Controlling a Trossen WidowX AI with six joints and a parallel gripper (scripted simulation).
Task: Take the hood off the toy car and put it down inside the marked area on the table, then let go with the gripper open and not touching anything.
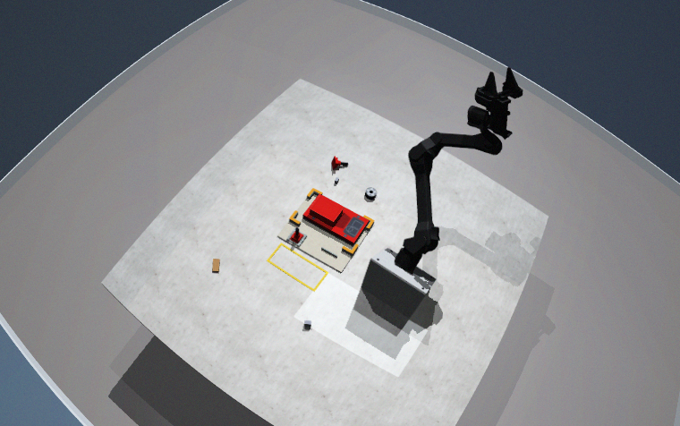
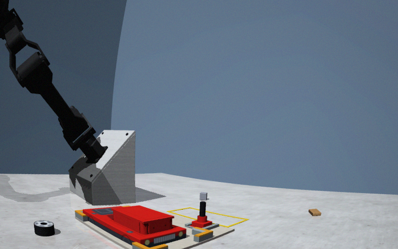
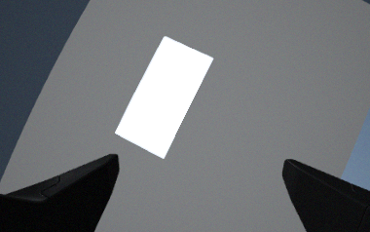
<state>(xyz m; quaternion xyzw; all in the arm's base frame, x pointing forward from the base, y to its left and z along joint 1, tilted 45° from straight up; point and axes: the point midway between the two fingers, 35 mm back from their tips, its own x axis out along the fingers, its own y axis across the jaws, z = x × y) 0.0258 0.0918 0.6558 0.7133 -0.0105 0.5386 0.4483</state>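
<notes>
Now: gripper tip 36 cm short of the hood, 28 cm to the right of it and 65 cm above it. Also, from my gripper tip: black wheel: 27 cm ahead, 12 cm to the left, 68 cm below; black post: 40 cm ahead, 41 cm to the left, 66 cm below; grey cube: 22 cm ahead, 67 cm to the left, 68 cm below.
</notes>
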